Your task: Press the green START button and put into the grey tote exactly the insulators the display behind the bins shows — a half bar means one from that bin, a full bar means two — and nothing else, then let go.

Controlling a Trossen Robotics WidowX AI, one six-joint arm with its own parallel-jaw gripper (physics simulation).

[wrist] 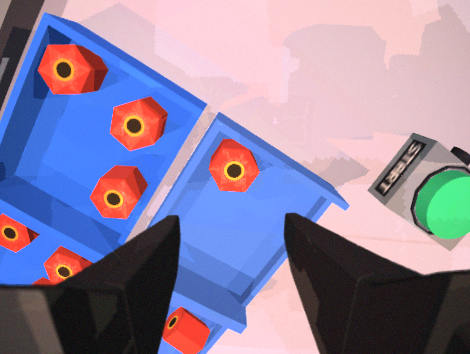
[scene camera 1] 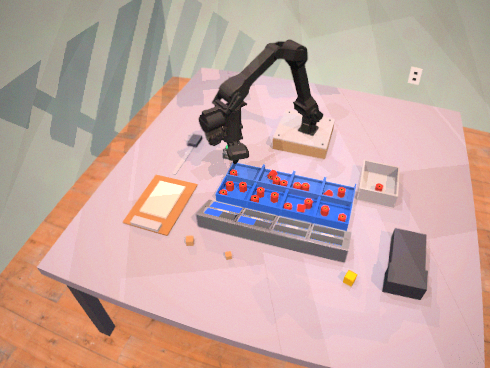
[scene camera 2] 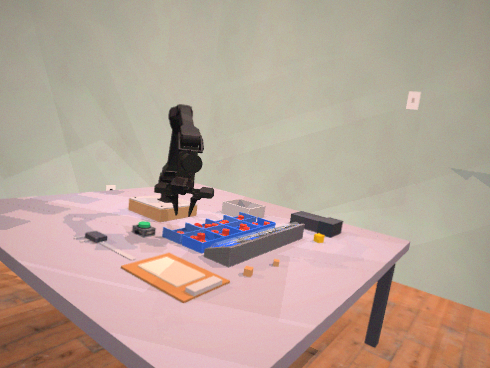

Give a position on a grey display bar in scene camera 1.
At 266, 236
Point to a grey display bar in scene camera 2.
At 228, 256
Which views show my gripper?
The wrist view, scene camera 1 and scene camera 2: all of them.
